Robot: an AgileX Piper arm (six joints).
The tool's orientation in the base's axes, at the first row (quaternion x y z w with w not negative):
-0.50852, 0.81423, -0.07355, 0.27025
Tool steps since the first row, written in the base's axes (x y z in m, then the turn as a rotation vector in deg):
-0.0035, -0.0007, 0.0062, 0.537, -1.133, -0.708
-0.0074, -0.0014, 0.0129, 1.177, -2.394, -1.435
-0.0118, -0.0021, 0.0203, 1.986, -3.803, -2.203
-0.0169, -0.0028, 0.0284, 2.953, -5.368, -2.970
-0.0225, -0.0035, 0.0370, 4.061, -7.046, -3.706
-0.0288, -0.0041, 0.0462, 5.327, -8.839, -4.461
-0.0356, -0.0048, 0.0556, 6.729, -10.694, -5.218
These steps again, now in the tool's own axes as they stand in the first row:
-0.0005, 0.0000, -0.0071, 1.061, -0.679, 0.698
-0.0010, 0.0001, -0.0149, 2.205, -1.492, 1.445
-0.0016, 0.0003, -0.0235, 3.436, -2.491, 2.290
-0.0023, 0.0008, -0.0331, 4.749, -3.690, 3.192
-0.0029, 0.0015, -0.0433, 6.101, -5.065, 4.123
-0.0036, 0.0025, -0.0544, 7.507, -6.611, 5.133
-0.0042, 0.0039, -0.0660, 8.921, -8.293, 6.206

